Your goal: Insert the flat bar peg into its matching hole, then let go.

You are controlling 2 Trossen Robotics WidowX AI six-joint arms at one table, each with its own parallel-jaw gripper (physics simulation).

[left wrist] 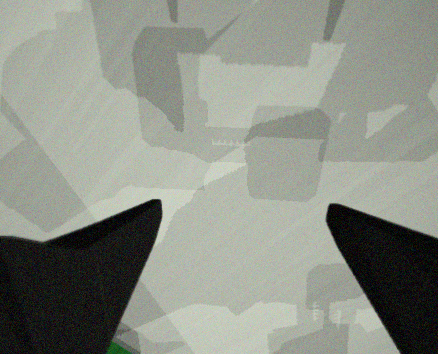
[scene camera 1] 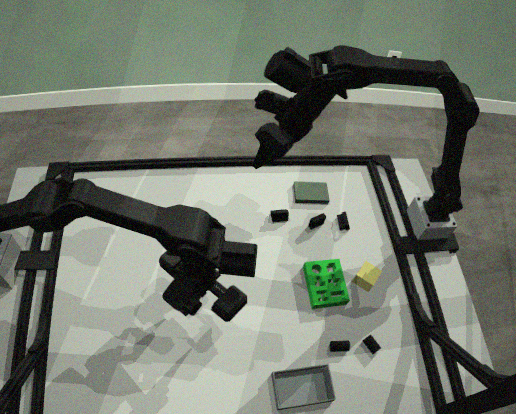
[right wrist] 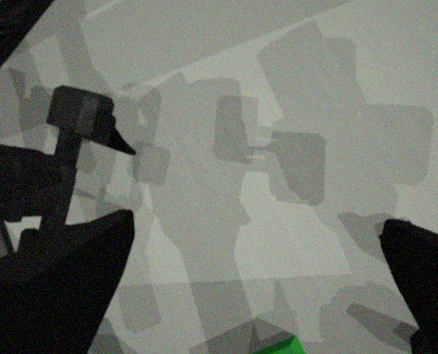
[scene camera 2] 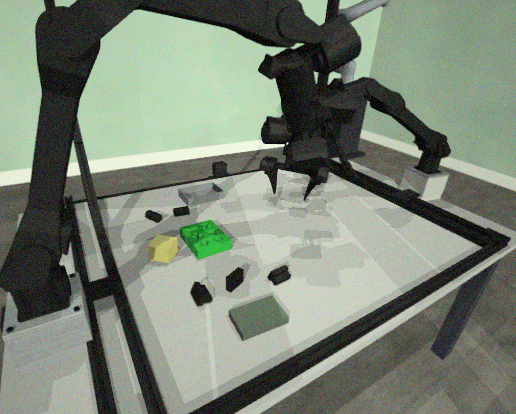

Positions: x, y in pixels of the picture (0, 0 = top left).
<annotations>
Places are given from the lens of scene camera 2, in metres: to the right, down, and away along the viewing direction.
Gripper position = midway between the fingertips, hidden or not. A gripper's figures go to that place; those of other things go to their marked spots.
my left gripper (scene camera 2: 289, 196): 0.09, -0.03, 0.89
my right gripper (scene camera 2: 312, 160): 0.10, -0.09, 0.59
green hole block (scene camera 2: 204, 239): -0.12, 0.08, 0.72
</annotations>
